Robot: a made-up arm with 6 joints.
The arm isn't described. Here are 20 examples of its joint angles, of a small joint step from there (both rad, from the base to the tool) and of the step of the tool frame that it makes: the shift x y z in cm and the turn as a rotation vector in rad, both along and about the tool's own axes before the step.
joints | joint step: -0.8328 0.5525 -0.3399 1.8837 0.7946 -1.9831 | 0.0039 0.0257 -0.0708 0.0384 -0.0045 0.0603
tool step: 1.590 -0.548 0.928 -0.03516 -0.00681 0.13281
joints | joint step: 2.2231 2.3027 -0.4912 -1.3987 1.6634 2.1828 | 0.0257 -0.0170 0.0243 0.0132 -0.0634 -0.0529
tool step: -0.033 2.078 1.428 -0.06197 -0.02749 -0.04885
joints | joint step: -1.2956 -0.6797 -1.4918 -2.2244 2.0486 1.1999 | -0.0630 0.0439 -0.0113 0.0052 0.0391 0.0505
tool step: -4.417 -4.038 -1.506 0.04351 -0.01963 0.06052
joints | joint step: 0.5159 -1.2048 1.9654 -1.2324 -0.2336 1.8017 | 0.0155 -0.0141 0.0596 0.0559 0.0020 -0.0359
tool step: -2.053 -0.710 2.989 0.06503 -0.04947 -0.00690
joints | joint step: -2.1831 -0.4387 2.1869 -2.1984 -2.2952 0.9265 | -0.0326 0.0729 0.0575 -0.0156 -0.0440 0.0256
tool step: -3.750 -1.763 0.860 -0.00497 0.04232 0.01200
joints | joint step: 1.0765 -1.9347 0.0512 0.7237 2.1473 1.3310 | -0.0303 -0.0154 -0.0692 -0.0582 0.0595 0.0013
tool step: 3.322 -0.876 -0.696 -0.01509 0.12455 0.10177
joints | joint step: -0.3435 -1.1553 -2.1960 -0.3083 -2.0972 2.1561 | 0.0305 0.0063 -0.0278 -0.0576 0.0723 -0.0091
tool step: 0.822 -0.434 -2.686 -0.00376 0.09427 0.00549
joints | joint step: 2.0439 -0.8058 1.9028 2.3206 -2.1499 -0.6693 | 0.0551 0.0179 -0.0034 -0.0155 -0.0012 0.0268
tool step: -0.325 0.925 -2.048 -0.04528 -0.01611 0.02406
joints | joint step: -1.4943 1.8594 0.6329 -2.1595 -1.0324 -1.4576 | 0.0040 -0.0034 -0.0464 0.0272 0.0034 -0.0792
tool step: -0.054 -2.974 1.573 0.00174 0.02097 -0.02798
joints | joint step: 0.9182 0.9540 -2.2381 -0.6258 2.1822 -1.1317 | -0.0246 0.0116 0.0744 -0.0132 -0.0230 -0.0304
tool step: 4.891 -1.326 -0.621 0.04556 0.09129 0.03016
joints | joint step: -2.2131 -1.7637 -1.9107 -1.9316 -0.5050 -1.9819 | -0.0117 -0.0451 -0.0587 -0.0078 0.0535 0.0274
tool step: 2.372 -5.048 1.450 0.04061 0.00030 0.08648
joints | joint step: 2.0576 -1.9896 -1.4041 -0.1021 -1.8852 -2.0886 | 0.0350 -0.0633 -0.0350 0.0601 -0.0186 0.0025
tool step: 1.390 0.604 0.255 -0.11230 -0.04594 -0.03165
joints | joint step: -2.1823 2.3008 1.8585 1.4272 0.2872 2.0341 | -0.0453 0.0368 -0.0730 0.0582 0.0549 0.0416
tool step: 4.509 4.106 -3.818 0.04073 0.06899 0.14962
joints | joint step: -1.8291 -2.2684 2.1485 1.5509 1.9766 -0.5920 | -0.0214 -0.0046 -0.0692 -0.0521 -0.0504 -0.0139
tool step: 1.572 -0.686 1.806 0.01882 0.02964 0.08303
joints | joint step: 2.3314 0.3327 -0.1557 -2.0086 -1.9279 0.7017 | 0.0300 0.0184 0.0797 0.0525 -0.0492 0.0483
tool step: 2.179 -3.432 0.541 0.02269 -0.02728 -0.02480
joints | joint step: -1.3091 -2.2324 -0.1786 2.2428 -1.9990 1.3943 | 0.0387 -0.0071 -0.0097 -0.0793 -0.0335 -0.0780
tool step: -2.264 1.076 0.523 -0.03539 -0.03164 -0.03801
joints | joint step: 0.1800 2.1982 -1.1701 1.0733 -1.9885 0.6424 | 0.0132 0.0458 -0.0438 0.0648 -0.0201 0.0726
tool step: 0.323 -0.672 -0.146 -0.01567 0.02203 0.02794
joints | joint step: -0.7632 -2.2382 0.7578 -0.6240 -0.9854 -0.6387 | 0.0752 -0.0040 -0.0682 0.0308 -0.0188 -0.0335
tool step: 1.338 0.195 0.192 -0.04620 0.04673 -0.01801
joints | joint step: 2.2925 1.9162 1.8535 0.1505 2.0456 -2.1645 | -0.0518 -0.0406 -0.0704 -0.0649 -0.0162 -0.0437
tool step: -4.460 2.035 0.092 -0.07697 -0.06428 -0.01939
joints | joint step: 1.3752 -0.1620 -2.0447 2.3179 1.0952 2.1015 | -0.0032 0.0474 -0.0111 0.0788 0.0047 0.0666
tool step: 0.713 3.170 0.365 -0.03765 0.00378 0.07792
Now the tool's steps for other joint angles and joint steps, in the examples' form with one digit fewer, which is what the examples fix.
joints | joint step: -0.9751 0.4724 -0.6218 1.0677 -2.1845 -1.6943 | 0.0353 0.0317 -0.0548 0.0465 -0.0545 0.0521
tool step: 1.43 -0.19 0.93 0.0324 0.0191 0.0023
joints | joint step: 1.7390 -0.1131 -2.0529 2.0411 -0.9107 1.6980 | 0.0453 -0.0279 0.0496 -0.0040 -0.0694 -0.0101
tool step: -3.68 3.34 0.46 -0.0116 -0.0685 0.0641
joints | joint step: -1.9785 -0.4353 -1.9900 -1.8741 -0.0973 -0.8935 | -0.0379 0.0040 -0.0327 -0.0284 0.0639 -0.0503
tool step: 0.27 2.24 2.04 0.0192 -0.0407 -0.0943
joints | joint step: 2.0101 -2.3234 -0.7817 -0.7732 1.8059 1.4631 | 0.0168 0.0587 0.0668 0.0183 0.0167 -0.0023
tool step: -4.65 -1.93 -0.82 0.0168 -0.0742 0.0188
